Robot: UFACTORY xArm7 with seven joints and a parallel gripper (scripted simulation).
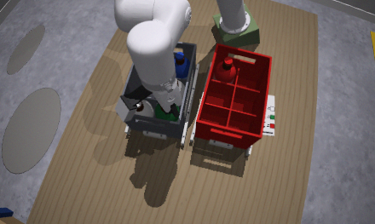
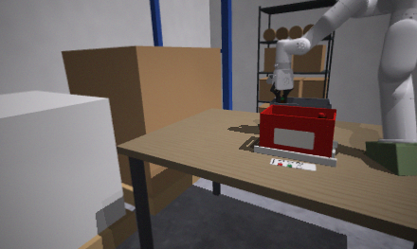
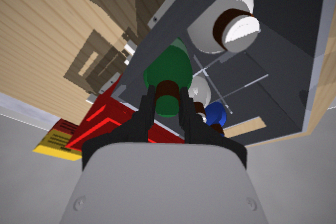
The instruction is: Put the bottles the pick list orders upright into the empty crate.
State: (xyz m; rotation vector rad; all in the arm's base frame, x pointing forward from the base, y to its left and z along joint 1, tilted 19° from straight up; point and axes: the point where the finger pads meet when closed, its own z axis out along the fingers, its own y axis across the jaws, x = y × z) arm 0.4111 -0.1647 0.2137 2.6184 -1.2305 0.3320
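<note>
Right now the green bottle is 70 mm below my hand. The rest, counted from my hand: red crate 200 mm to the left, 100 mm below, 70 mm behind; then blue-label bottle 180 mm behind, 100 mm below, 20 mm to the left; then grey crate 100 mm below, 90 mm behind, 30 mm to the right.
</note>
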